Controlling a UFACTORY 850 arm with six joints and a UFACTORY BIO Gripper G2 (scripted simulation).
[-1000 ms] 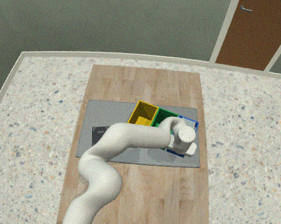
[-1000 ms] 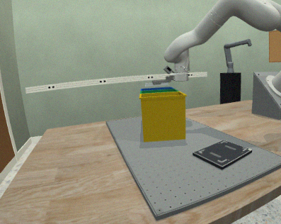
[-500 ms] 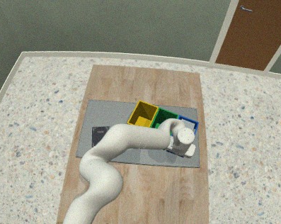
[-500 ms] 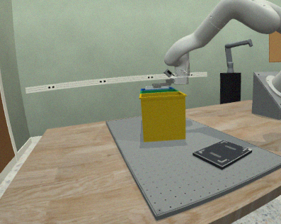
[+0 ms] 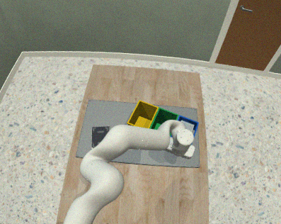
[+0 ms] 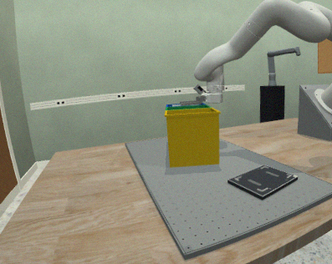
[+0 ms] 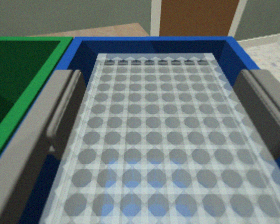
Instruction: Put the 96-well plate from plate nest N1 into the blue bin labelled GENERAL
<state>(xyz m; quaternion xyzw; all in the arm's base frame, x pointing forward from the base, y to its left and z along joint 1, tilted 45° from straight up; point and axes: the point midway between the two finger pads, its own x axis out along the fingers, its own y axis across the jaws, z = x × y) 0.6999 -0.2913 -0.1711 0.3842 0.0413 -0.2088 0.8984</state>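
My hand is 1 cm above the clear 96-well plate. Round my hand: yellow bin: 11 cm ahead, 24 cm to the left, 9 cm below; then blue bin: 9 cm below; then green bin: 5 cm ahead, 12 cm to the left, 9 cm below.
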